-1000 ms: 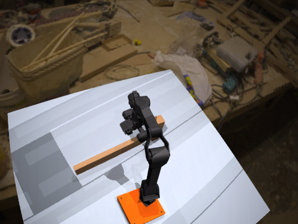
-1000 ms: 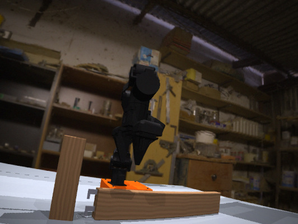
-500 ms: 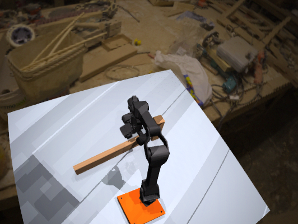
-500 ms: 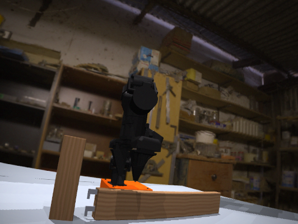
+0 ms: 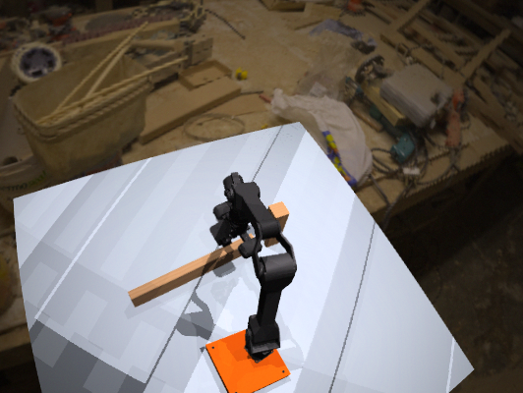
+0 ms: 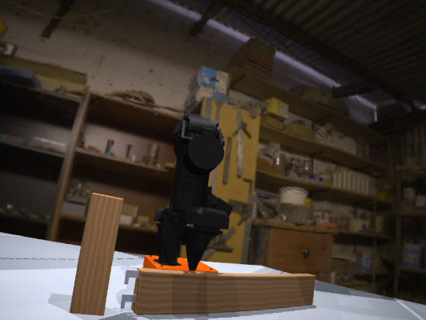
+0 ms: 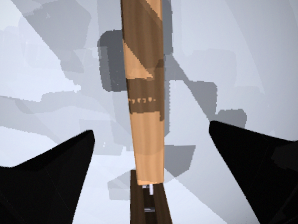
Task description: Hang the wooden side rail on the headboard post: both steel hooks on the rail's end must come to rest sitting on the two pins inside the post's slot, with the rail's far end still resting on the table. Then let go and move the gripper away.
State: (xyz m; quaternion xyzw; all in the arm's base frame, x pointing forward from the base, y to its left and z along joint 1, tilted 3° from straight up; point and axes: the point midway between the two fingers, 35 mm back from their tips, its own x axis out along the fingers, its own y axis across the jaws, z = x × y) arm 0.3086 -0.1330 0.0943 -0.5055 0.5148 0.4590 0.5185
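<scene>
Now: gripper tip 20 mm past the wooden headboard post and 140 mm to the left of it.
</scene>
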